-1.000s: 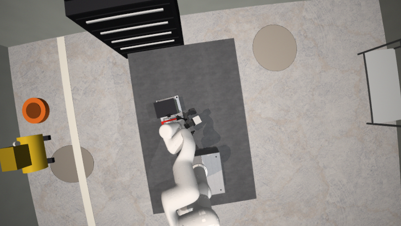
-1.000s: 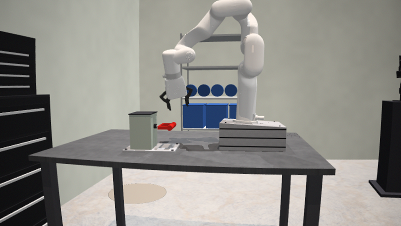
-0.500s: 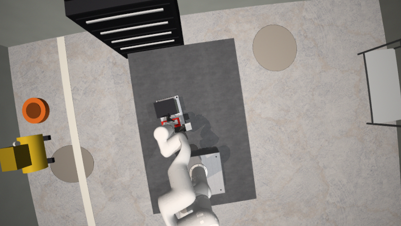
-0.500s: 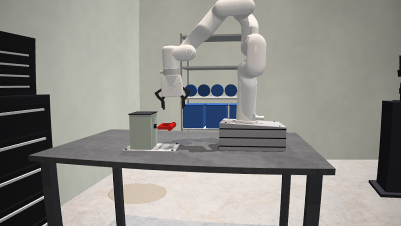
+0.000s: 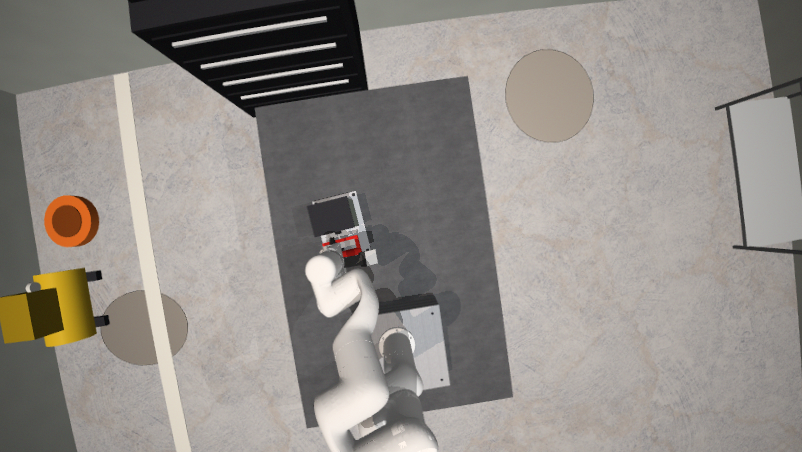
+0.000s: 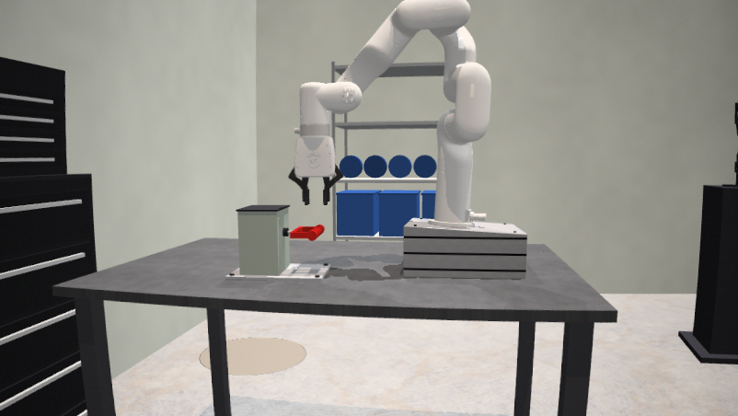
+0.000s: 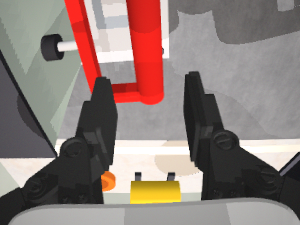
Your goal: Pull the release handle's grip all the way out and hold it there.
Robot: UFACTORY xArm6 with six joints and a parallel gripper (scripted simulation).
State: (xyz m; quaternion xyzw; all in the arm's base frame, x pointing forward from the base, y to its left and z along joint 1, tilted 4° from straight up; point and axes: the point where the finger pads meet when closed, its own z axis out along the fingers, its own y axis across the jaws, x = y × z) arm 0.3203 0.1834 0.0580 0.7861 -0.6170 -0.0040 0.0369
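My hand is 5 cm short of the red release handle grip, 2 cm to the right of it and 9 cm above it.
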